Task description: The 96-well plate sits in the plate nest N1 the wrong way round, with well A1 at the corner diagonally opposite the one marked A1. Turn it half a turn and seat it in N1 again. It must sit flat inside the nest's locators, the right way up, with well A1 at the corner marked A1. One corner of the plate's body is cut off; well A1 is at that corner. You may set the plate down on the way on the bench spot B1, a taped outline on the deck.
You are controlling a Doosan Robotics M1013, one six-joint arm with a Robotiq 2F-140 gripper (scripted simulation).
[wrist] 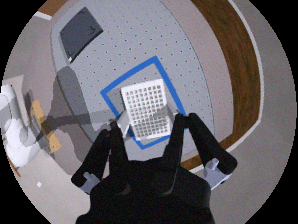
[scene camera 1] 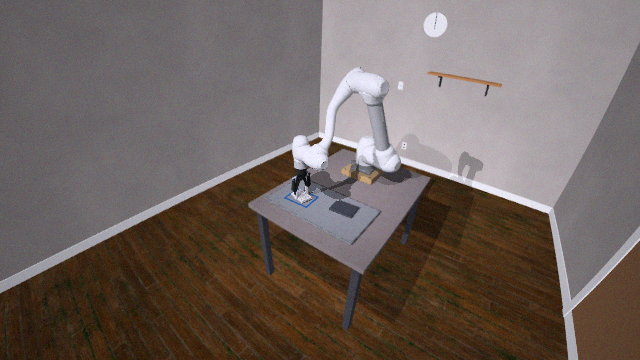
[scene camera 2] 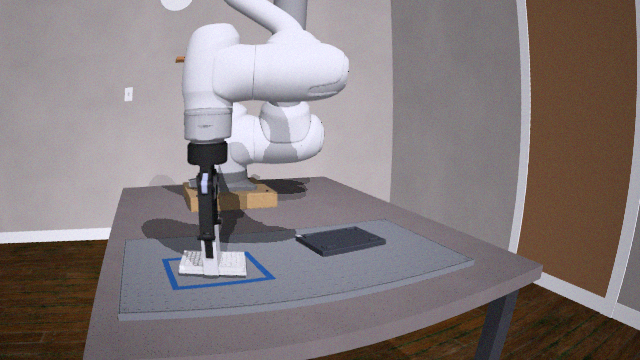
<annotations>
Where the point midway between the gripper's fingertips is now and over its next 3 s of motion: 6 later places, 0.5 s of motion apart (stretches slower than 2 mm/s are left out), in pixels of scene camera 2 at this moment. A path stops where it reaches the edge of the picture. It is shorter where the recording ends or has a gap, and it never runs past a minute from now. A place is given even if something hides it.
My gripper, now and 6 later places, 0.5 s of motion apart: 213,265; 212,265; 212,260; 211,249; 210,233; 209,229; 210,240
</annotations>
